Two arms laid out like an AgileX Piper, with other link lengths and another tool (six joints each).
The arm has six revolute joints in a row. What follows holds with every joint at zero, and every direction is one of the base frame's.
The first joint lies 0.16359 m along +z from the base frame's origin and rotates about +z.
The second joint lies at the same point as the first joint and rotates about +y.
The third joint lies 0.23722 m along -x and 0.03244 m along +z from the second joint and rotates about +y.
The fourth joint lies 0.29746 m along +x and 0.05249 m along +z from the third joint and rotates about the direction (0.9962, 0, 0.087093).
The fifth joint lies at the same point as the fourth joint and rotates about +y.
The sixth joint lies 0.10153 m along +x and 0.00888 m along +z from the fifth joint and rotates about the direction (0.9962, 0, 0.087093).
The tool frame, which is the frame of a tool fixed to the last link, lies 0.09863 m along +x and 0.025 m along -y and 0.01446 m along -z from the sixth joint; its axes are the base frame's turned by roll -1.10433, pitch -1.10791 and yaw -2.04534 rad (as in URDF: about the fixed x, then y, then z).
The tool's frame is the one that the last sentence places.
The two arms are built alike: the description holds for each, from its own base.
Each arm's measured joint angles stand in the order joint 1, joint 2, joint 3, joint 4, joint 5, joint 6.
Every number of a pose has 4 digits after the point. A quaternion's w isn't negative.
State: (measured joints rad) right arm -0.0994 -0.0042 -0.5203 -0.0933 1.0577 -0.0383; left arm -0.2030 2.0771 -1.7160 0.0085 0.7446 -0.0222
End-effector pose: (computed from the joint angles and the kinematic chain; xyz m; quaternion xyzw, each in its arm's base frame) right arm 0.1569 -0.0588 0.2864 -0.7858 0.2015 -0.5845 0.0140; left arm 0.5098 -0.1297 0.1180 -0.9007 0.2844 -0.3283 0.0112
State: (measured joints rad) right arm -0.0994 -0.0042 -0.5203 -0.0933 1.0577 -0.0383; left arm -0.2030 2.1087 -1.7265 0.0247 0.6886 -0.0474
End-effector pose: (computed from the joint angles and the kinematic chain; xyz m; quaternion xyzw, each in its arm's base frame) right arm 0.1569 -0.0588 0.2864 -0.7858 0.2015 -0.5845 0.0140; left arm 0.5213 -0.1303 0.1102 -0.8971 0.2761 -0.3446 0.0163
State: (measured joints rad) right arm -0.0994 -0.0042 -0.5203 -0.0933 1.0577 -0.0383; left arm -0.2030 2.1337 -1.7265 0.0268 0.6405 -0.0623
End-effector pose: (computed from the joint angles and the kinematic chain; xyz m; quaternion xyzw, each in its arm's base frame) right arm 0.1569 -0.0588 0.2864 -0.7858 0.2015 -0.5845 0.0140; left arm 0.5285 -0.1320 0.1014 -0.8948 0.2692 -0.3557 0.0160
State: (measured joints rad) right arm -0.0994 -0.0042 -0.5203 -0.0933 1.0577 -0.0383; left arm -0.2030 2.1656 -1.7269 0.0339 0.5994 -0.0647
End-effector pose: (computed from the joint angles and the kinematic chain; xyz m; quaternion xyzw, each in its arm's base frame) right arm 0.1569 -0.0588 0.2864 -0.7858 0.2015 -0.5845 0.0140; left arm 0.5336 -0.1323 0.0880 -0.8927 0.2704 -0.3600 0.0184
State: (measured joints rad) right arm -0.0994 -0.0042 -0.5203 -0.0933 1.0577 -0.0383; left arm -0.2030 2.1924 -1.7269 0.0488 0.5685 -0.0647
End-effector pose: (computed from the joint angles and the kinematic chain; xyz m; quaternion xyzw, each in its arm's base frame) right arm 0.1569 -0.0588 0.2864 -0.7858 0.2015 -0.5845 0.0140; left arm 0.5369 -0.1312 0.0760 -0.8905 0.2754 -0.3613 0.0236
